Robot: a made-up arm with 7 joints.
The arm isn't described. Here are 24 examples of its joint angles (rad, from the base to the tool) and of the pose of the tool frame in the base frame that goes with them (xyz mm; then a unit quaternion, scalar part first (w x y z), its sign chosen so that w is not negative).
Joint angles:
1: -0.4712 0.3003 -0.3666 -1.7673 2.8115 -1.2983 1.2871
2: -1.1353 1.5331 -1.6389 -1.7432 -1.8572 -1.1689 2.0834
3: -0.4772 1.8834 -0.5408 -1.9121 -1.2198 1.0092 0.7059
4: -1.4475 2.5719 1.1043 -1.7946 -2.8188 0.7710 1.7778
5: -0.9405 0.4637 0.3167 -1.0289 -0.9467 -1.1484 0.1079
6: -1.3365 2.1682 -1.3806 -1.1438 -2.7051 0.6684 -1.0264
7: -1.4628 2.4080 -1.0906 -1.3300 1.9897 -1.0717 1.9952
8: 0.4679 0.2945 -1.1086 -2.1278 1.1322 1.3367 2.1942
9: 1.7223 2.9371 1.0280 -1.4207 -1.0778 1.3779 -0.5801
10: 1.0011 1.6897 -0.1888 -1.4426 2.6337 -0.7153 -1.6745
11: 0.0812 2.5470 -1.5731 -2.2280 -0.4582 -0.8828 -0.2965
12: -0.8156 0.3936 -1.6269 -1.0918 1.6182 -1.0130 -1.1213
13: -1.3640 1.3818 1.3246 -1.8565 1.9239 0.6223 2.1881
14: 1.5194 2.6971 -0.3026 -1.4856 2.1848 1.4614 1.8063
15: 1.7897 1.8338 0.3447 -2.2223 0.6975 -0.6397 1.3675
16: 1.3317 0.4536 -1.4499 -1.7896 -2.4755 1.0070 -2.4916
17: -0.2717 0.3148 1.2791 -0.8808 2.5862 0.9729 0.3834
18: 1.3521 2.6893 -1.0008 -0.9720 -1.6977 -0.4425 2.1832
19: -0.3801 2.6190 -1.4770 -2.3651 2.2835 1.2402 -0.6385
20: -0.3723 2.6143 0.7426 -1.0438 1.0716 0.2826 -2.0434
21: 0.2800 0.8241 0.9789 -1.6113 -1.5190 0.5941 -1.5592
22: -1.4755 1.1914 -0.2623 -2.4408 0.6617 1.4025 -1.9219
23: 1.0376 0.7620 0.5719 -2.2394 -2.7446 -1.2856 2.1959
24: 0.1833 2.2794 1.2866 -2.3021 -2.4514 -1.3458 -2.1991
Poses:
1: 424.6 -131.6 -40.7 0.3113 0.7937 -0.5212 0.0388
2: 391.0 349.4 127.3 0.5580 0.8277 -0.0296 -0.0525
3: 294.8 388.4 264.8 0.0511 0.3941 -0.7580 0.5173
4: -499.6 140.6 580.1 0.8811 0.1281 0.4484 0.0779
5: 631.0 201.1 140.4 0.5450 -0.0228 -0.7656 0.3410
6: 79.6 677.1 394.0 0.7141 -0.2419 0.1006 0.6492
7: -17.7 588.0 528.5 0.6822 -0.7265 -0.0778 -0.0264
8: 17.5 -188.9 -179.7 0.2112 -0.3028 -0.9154 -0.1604
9: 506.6 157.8 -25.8 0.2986 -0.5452 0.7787 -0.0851
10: -90.8 603.9 84.9 0.2712 0.6687 -0.0300 0.6917
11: 4.0 455.7 363.6 0.8476 0.4226 -0.1282 -0.2943
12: 419.5 -22.4 -319.8 0.8209 0.0671 -0.3478 0.4480
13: -36.2 501.5 499.2 0.7690 -0.3151 0.2921 -0.4733
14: 364.8 573.4 126.1 0.6198 -0.3042 -0.1998 -0.6953
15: -31.6 445.1 94.1 0.6113 0.0141 0.6703 0.4205
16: -504.5 -308.0 90.9 0.2885 -0.3839 0.7319 0.4834
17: 259.0 325.3 -327.4 0.2834 -0.8813 0.3691 -0.0827
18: 297.2 578.7 446.3 0.1045 -0.9545 -0.1321 0.2460
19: 9.6 486.8 386.0 0.4552 0.5284 0.6923 0.1853
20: -79.0 177.4 917.9 0.3931 -0.5867 0.6145 -0.3516
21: 153.1 465.6 49.3 0.3981 -0.9111 0.0239 0.1039
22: 192.3 45.3 538.7 0.0899 -0.5429 0.8224 -0.1443
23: -71.1 308.5 14.2 0.4220 0.8383 0.1276 0.3208
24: 163.8 86.6 574.4 0.5640 0.0761 -0.3898 0.7239
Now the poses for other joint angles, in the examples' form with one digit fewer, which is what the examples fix.
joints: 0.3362 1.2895 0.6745 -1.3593 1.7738 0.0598 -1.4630
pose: 116 649 163 0.419 0.331 -0.320 0.782
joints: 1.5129 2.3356 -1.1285 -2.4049 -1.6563 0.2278 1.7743
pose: -118 381 338 0.667 0.585 0.436 -0.149
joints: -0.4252 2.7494 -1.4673 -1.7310 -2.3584 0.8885 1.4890
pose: -120 528 553 0.212 0.724 -0.643 -0.133
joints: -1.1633 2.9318 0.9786 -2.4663 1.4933 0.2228 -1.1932
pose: -328 -122 531 0.284 -0.311 0.904 0.071
